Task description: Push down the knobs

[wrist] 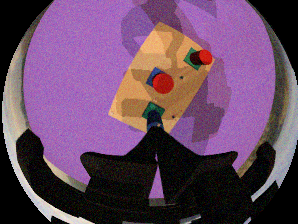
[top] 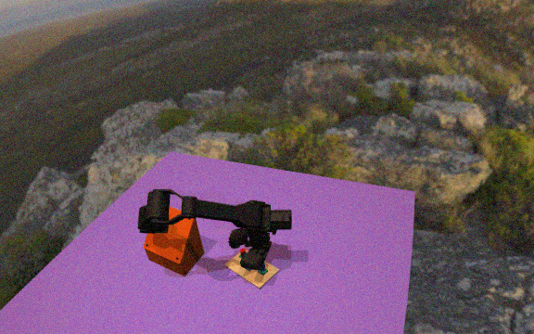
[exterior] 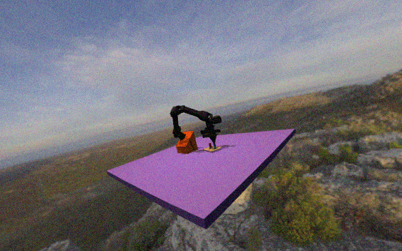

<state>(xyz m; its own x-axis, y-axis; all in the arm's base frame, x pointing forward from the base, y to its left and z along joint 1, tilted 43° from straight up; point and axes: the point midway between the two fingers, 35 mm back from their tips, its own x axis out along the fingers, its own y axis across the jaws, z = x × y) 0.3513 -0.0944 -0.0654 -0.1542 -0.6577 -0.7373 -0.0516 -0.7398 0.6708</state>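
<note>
Right now the red knob is 50 mm behind my gripper tip and 20 mm below it.
</note>
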